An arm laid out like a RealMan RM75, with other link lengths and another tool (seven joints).
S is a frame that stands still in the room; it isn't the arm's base.
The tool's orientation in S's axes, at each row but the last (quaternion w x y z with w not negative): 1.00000, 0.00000, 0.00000, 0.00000; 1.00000, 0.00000, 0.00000, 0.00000; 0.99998, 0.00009, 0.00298, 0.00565; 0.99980, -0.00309, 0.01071, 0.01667; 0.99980, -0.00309, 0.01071, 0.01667; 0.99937, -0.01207, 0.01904, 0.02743; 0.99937, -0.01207, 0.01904, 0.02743; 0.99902, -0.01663, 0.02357, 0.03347; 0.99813, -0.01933, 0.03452, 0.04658; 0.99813, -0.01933, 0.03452, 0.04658; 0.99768, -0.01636, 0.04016, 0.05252; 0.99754, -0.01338, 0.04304, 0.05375
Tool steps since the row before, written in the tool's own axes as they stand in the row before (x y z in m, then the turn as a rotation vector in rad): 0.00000, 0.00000, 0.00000, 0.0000, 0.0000, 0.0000; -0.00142, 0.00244, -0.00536, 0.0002, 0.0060, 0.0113; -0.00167, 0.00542, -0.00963, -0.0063, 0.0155, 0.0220; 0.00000, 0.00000, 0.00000, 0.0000, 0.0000, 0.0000; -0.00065, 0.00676, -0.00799, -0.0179, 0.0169, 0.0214; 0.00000, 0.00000, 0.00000, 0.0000, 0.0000, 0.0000; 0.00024, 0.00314, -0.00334, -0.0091, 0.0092, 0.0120; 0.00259, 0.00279, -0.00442, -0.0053, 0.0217, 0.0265; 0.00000, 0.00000, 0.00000, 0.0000, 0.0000, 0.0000; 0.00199, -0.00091, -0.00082, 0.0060, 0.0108, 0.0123; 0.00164, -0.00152, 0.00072, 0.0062, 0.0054, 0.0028; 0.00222, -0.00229, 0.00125, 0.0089, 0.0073, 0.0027
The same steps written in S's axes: 0.00000, 0.00000, 0.00000, 0.0000, 0.0000, 0.0000; -0.00142, 0.00244, -0.00536, 0.0002, 0.0060, 0.0113; -0.00179, 0.00540, -0.00962, -0.0063, 0.0154, 0.0220; 0.00000, 0.00000, 0.00000, 0.0000, 0.0000, 0.0000; -0.00105, 0.00668, -0.00801, -0.0180, 0.0164, 0.0217; 0.00000, 0.00000, 0.00000, 0.0000, 0.0000, 0.0000; -0.00006, 0.00306, -0.00342, -0.0091, 0.0090, 0.0121; 0.00219, 0.00280, -0.00463, -0.0055, 0.0222, 0.0260; 0.00000, 0.00000, 0.00000, 0.0000, 0.0000, 0.0000; 0.00201, -0.00076, -0.00093, 0.0058, 0.0118, 0.0115; 0.00184, -0.00131, 0.00063, 0.0058, 0.0061, 0.0021; 0.00255, -0.00200, 0.00110, 0.0083, 0.0083, 0.0018
